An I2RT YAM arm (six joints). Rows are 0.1 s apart.
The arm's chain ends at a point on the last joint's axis. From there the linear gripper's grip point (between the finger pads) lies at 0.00 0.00 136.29 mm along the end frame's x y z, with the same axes.
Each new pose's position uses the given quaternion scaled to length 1; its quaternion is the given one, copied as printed.
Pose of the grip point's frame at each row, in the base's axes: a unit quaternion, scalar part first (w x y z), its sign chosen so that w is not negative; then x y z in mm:
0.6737 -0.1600 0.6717 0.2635 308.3 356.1 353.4
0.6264 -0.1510 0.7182 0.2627 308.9 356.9 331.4
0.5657 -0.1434 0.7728 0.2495 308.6 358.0 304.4
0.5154 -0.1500 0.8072 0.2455 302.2 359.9 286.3
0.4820 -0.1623 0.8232 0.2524 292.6 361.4 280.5
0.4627 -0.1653 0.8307 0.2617 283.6 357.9 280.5
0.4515 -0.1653 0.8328 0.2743 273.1 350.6 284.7
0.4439 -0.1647 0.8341 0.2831 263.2 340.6 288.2
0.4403 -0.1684 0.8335 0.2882 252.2 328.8 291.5
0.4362 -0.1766 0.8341 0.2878 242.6 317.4 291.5
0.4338 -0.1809 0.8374 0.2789 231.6 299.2 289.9
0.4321 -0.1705 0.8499 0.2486 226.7 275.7 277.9
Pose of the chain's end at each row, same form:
0.6737 -0.1600 0.6717 0.2635 196.5 278.5 347.1
0.6264 -0.1510 0.7182 0.2627 197.1 279.7 341.9
0.5657 -0.1434 0.7728 0.2495 199.2 283.3 336.5
0.5154 -0.1500 0.8072 0.2455 198.8 284.8 333.8
0.4820 -0.1623 0.8232 0.2524 195.6 283.4 336.1
0.4627 -0.1653 0.8307 0.2617 190.6 277.8 339.8
0.4515 -0.1653 0.8328 0.2743 183.0 268.0 344.9
0.4439 -0.1647 0.8341 0.2831 175.0 256.3 348.9
0.4403 -0.1684 0.8335 0.2882 165.4 243.1 352.3
0.4362 -0.1766 0.8341 0.2878 157.3 231.0 353.3
0.4338 -0.1809 0.8374 0.2789 146.3 214.1 353.7
0.4321 -0.1705 0.8499 0.2486 138.1 198.0 346.4

